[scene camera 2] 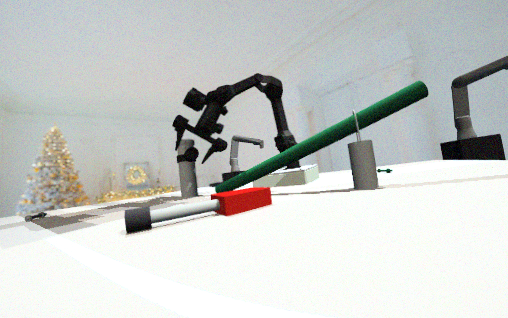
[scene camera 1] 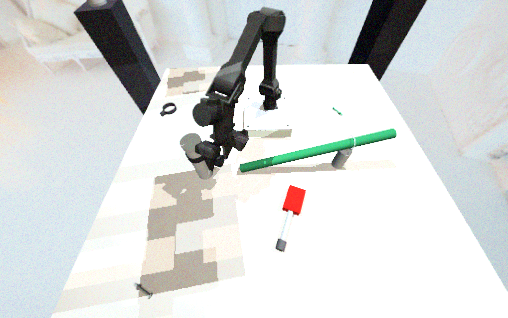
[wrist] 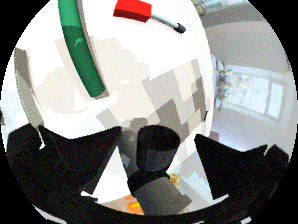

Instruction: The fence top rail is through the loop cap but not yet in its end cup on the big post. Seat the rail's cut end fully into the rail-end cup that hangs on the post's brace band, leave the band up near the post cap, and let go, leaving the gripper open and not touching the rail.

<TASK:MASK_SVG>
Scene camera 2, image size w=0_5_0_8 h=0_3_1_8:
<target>gripper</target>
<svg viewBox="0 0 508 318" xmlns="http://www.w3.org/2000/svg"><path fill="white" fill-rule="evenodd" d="M177 115L172 125L175 127L175 131L177 131L175 150L178 149L182 141L185 129L212 143L212 147L209 148L202 164L212 153L226 150L226 141L219 137L216 139L211 137L215 132L220 134L224 126L223 124L217 124L217 119L213 115L203 112L196 127L189 125L188 119Z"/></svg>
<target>green top rail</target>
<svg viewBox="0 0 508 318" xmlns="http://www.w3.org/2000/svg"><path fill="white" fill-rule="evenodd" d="M427 86L420 80L408 85L372 106L370 105L366 109L362 109L356 114L356 118L355 115L352 115L313 137L309 137L295 146L217 185L215 188L216 193L234 191L292 164L327 145L332 145L348 135L357 132L356 118L358 128L361 130L386 118L388 115L391 116L406 106L408 107L426 98L429 95Z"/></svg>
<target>red-headed tool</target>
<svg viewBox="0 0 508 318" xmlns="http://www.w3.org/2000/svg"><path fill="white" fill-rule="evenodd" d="M271 189L247 188L225 193L211 194L211 200L152 211L150 211L150 206L132 210L128 209L125 210L124 215L126 232L133 233L152 228L151 224L195 216L210 211L228 217L272 204Z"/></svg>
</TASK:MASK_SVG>
